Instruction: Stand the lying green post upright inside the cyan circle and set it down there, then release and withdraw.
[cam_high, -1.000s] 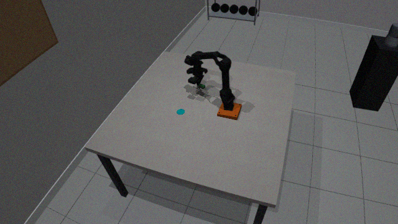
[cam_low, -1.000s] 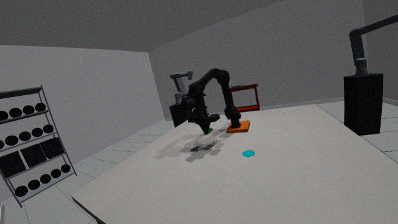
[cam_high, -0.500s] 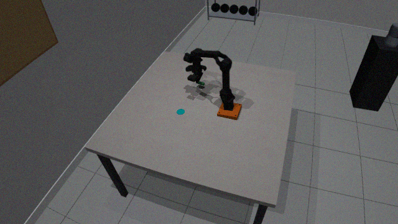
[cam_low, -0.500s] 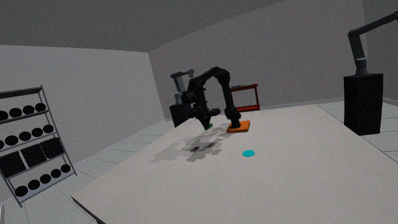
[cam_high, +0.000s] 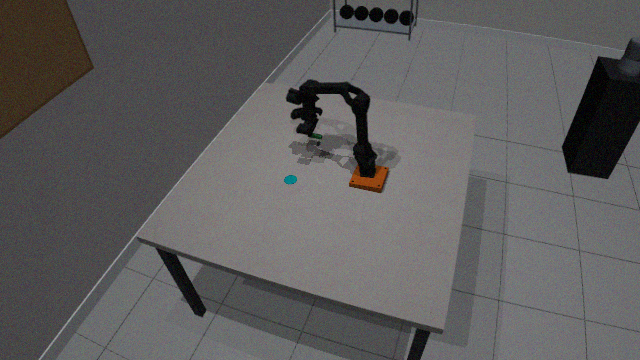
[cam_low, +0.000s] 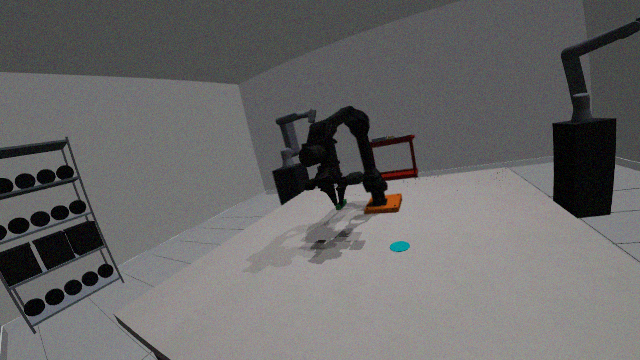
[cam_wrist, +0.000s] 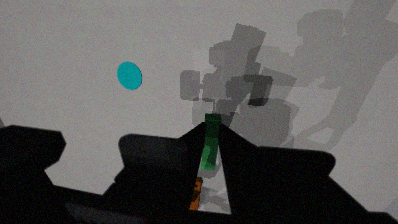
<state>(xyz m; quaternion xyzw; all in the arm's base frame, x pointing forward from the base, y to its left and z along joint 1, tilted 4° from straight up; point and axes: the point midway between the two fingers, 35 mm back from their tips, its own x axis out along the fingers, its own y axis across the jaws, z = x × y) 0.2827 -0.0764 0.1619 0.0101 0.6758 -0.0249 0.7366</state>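
Right now the green post is 2 cm behind my gripper tip. Also, from my gripper tip: cyan circle: 18 cm to the left, 13 cm below, 5 cm ahead.
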